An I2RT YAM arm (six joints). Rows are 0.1 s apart.
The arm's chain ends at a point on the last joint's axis. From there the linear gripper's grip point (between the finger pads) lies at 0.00 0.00 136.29 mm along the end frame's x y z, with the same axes.
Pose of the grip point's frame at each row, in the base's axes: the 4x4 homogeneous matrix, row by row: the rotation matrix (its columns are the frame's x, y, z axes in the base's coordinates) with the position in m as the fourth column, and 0 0 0 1 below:
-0.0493 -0.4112 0.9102 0.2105; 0.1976 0.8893 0.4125 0.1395; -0.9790 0.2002 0.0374 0.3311; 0 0 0 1
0.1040 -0.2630 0.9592 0.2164; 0.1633 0.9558 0.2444 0.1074; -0.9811 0.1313 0.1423 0.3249; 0 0 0 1
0.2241 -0.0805 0.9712 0.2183; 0.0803 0.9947 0.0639 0.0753; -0.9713 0.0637 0.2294 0.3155; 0 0 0 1
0.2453 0.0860 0.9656 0.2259; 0.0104 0.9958 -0.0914 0.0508; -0.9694 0.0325 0.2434 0.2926; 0 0 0 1
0.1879 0.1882 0.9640 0.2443; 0.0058 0.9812 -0.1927 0.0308; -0.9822 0.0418 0.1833 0.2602; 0 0 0 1
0.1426 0.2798 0.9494 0.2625; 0.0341 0.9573 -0.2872 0.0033; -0.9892 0.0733 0.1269 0.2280; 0 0 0 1
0.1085 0.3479 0.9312 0.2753; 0.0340 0.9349 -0.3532 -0.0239; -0.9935 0.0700 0.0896 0.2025; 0 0 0 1
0.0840 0.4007 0.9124 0.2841; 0.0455 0.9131 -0.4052 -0.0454; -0.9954 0.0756 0.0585 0.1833; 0 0 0 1
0.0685 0.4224 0.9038 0.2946; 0.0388 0.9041 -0.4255 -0.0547; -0.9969 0.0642 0.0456 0.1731; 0 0 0 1
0.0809 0.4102 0.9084 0.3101; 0.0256 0.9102 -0.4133 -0.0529; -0.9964 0.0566 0.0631 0.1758; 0 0 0 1
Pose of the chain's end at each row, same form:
-0.0493 -0.4112 0.9102 0.0864; 0.1976 0.8893 0.4125 0.0833; -0.9790 0.2002 0.0374 0.3260; 0 0 0 1
0.1040 -0.2630 0.9592 0.0857; 0.1633 0.9558 0.2444 0.0741; -0.9811 0.1313 0.1423 0.3055; 0 0 0 1
0.2241 -0.0805 0.9712 0.0859; 0.0803 0.9947 0.0639 0.0666; -0.9713 0.0637 0.2294 0.2842; 0 0 0 1
0.2453 0.0860 0.9656 0.0943; 0.0104 0.9958 -0.0914 0.0633; -0.9694 0.0325 0.2434 0.2594; 0 0 0 1
0.1879 0.1882 0.9640 0.1129; 0.0058 0.9812 -0.1927 0.0571; -0.9822 0.0418 0.1833 0.2352; 0 0 0 1
0.1426 0.2798 0.9494 0.1331; 0.0341 0.9573 -0.2872 0.0424; -0.9892 0.0733 0.1269 0.2107; 0 0 0 1
0.1085 0.3479 0.9312 0.1484; 0.0340 0.9349 -0.3532 0.0242; -0.9935 0.0700 0.0896 0.1903; 0 0 0 1
0.0840 0.4007 0.9124 0.1597; 0.0455 0.9131 -0.4052 0.0098; -0.9954 0.0756 0.0585 0.1753; 0 0 0 1
0.0685 0.4224 0.9038 0.1714; 0.0388 0.9041 -0.4255 0.0033; -0.9969 0.0642 0.0456 0.1669; 0 0 0 1
0.0809 0.4102 0.9084 0.1863; 0.0256 0.9102 -0.4133 0.0034; -0.9964 0.0566 0.0631 0.1672; 0 0 0 1

